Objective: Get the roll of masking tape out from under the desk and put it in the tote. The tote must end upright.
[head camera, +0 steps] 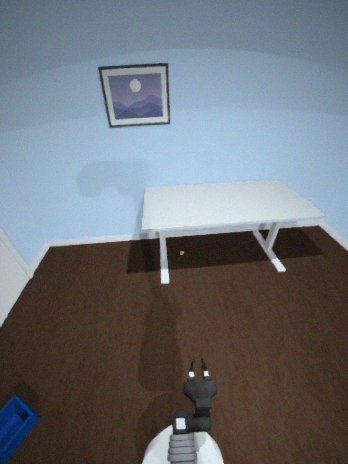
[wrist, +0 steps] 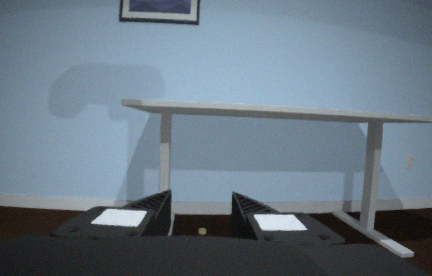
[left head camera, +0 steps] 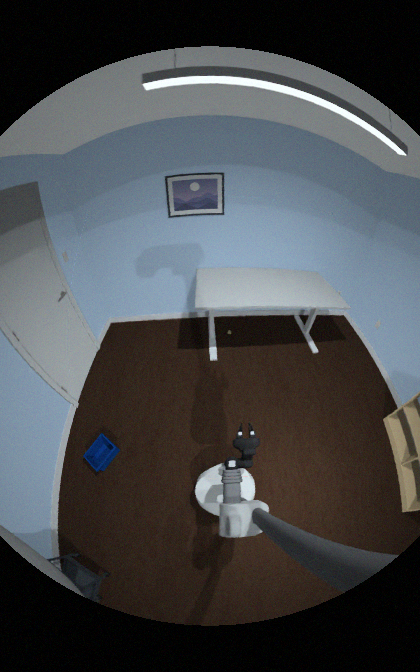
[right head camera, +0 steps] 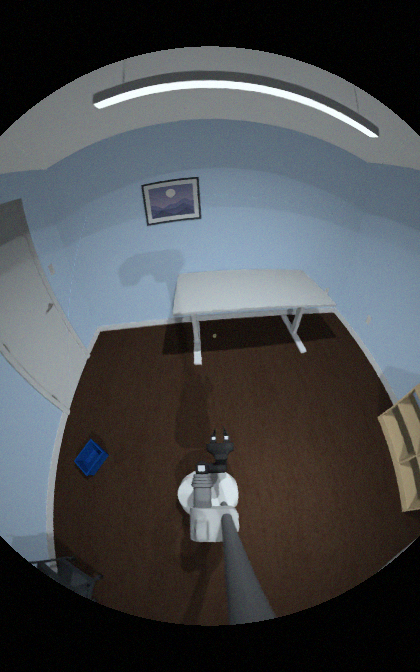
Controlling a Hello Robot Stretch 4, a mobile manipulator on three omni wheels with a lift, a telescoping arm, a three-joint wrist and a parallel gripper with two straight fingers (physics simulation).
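Places are measured from the robot's base along level axes (x left, y back, z up), in metres.
Pixels of known places: gripper, fingertip midpoint: [head camera: 196, 358] [wrist: 201, 209] [left head camera: 244, 422].
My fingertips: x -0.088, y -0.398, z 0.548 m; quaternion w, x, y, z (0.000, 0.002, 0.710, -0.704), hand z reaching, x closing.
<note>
For each thing: its top centre in the pictures, then the offset to it from my fingertips.
- masking tape, middle of its top: [wrist: 202, 229] [head camera: 181, 252] [left head camera: 228, 330] dx -0.008, dy -1.293, dz -0.553 m
- blue tote, middle of its top: [left head camera: 98, 451] dx +1.126, dy +0.238, dz -0.456 m
The roll of masking tape [head camera: 182, 253] [left head camera: 229, 332] [right head camera: 214, 336] [wrist: 202, 231] is a tiny pale yellow thing on the floor under the white desk [head camera: 225, 205] [left head camera: 260, 288] [right head camera: 245, 291] [wrist: 250, 109], a little right of its left leg. The blue tote [head camera: 11, 422] [left head camera: 101, 452] [right head camera: 91, 458] stands upright on the floor, left of my base. My gripper [head camera: 198, 361] [left head camera: 246, 426] [right head camera: 220, 431] [wrist: 201, 209] is open and empty. It points toward the desk, well short of it. In the wrist view the tape shows between the fingers, far beyond them.
The desk's legs [head camera: 164, 257] [wrist: 371, 175] end in long feet on the floor. A wooden shelf unit [left head camera: 395, 445] [right head camera: 389, 440] stands at the right. A dark cart [left head camera: 82, 575] [right head camera: 72, 575] is at the lower left. A door [left head camera: 40, 295] [right head camera: 30, 300] is in the left wall.
</note>
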